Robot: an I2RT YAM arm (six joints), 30 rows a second.
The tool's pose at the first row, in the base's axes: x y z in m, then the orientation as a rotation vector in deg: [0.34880, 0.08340, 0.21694, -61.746, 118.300, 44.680]
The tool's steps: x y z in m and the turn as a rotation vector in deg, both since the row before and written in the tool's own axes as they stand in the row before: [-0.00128, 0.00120, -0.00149, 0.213, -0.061, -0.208]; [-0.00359, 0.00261, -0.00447, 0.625, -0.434, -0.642]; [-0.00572, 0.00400, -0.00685, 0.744, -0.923, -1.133]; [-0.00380, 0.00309, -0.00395, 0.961, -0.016, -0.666]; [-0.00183, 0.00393, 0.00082, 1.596, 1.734, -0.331]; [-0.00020, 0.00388, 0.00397, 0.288, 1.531, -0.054]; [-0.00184, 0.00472, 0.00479, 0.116, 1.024, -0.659]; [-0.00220, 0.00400, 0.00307, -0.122, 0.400, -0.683]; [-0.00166, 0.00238, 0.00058, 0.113, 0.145, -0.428]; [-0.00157, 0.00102, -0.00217, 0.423, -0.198, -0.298]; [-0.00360, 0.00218, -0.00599, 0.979, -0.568, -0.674]
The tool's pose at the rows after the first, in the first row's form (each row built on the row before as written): [0.34790, 0.08344, 0.21906, -61.791, 118.144, 44.364]; [0.34592, 0.08297, 0.22502, -61.801, 117.451, 43.524]; [0.34281, 0.08238, 0.23427, -61.917, 116.031, 42.504]; [0.34039, 0.08263, 0.24007, -61.983, 115.722, 41.127]; [0.33799, 0.08601, 0.24158, -62.340, 117.195, 38.512]; [0.33613, 0.09091, 0.23975, -63.057, 118.492, 37.526]; [0.33447, 0.09759, 0.23865, -64.181, 118.923, 36.637]; [0.33294, 0.10287, 0.23873, -65.127, 118.779, 36.266]; [0.33172, 0.10534, 0.23982, -65.556, 118.616, 35.871]; [0.33072, 0.10521, 0.24250, -65.500, 118.282, 35.352]; [0.32817, 0.10415, 0.24928, -65.293, 117.423, 34.213]
